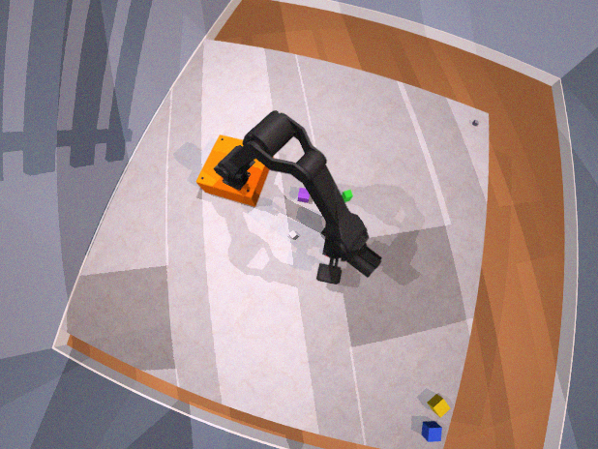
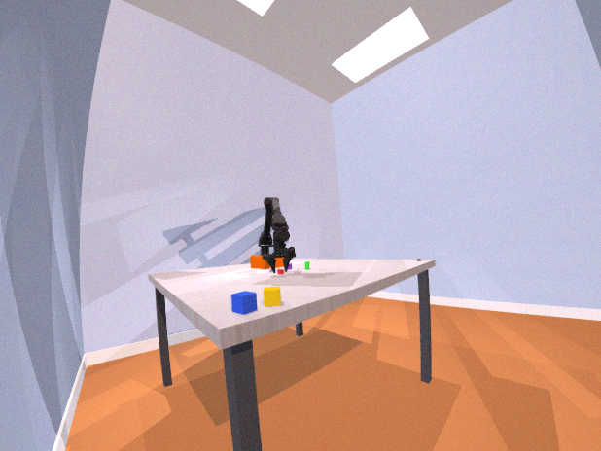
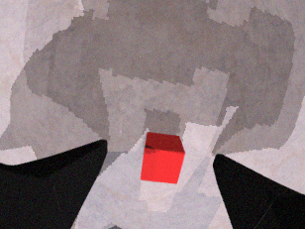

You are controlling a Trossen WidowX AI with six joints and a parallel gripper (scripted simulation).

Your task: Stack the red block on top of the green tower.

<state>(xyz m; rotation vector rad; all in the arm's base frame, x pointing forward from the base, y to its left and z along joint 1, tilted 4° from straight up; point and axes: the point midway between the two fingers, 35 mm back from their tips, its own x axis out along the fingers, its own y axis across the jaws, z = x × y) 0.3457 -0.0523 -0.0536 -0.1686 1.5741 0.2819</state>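
My gripper tip is right at the red block. From my gripper tip the other things lie so: tiny white cube 12 cm behind; then yellow block 51 cm ahead, 27 cm to the right, 1 cm above; then purple block 15 cm behind, 12 cm to the left, 1 cm above.
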